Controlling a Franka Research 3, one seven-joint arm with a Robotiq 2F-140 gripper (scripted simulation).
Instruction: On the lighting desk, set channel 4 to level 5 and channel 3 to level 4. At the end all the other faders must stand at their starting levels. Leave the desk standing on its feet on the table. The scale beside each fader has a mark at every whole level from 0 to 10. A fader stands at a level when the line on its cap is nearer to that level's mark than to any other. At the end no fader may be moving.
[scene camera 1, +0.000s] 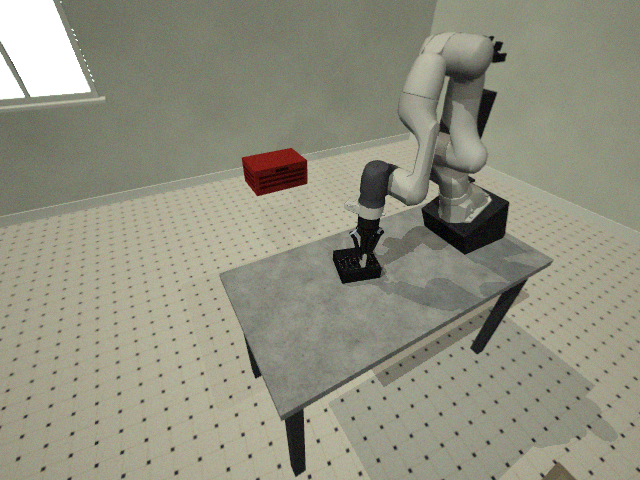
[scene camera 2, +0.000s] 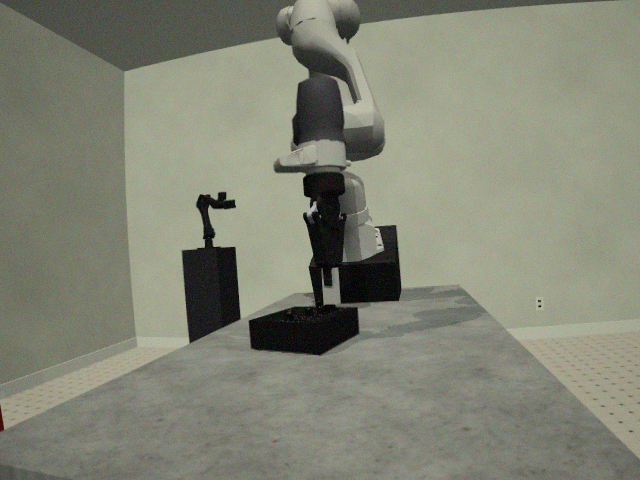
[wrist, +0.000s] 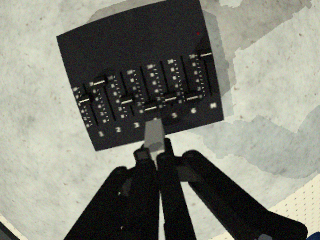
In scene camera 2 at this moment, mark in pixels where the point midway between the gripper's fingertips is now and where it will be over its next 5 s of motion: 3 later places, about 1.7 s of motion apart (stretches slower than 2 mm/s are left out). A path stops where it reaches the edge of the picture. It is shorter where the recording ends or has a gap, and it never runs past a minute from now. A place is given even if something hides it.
My gripper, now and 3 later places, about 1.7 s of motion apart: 332, 303; 330, 310; 321, 310; 321, 289
